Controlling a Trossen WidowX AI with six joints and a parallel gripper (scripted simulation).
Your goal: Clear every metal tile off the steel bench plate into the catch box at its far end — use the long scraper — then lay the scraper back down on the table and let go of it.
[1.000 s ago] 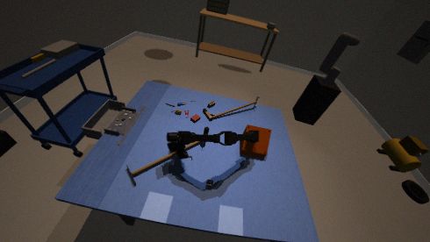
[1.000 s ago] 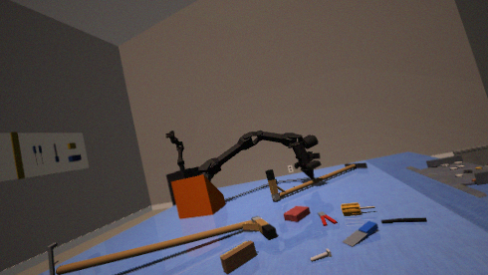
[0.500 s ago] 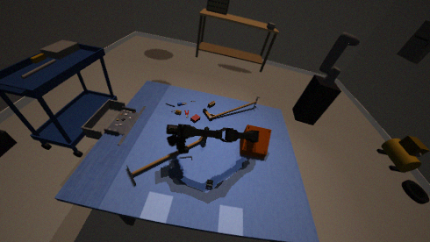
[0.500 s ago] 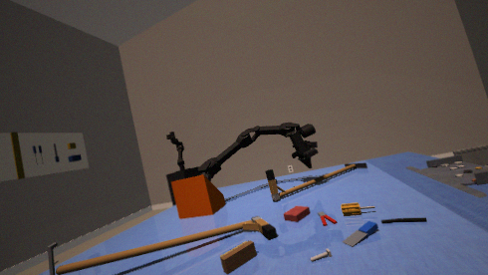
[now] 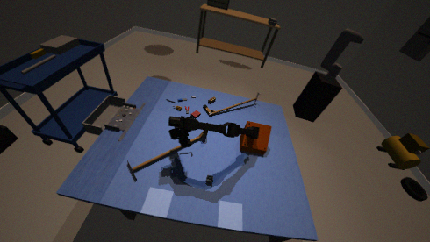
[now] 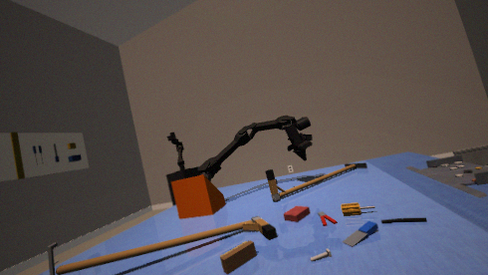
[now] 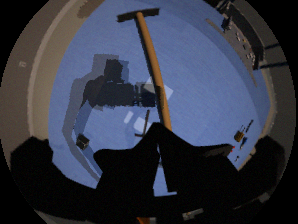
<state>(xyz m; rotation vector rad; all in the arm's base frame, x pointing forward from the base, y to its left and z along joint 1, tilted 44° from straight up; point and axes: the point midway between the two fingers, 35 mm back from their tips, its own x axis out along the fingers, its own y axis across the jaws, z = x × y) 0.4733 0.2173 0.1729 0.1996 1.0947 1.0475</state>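
Now: the long scraper 5 cm ahead of my gripper tip and 7 cm below it. From my gripper tip the other things lie so: red block (1 cm ahead, 43 cm to the right, 12 cm below); hex key (7 cm behind, 2 cm to the right, 13 cm below); yellow screwdriver (19 cm ahead, 44 cm to the right, 11 cm below).
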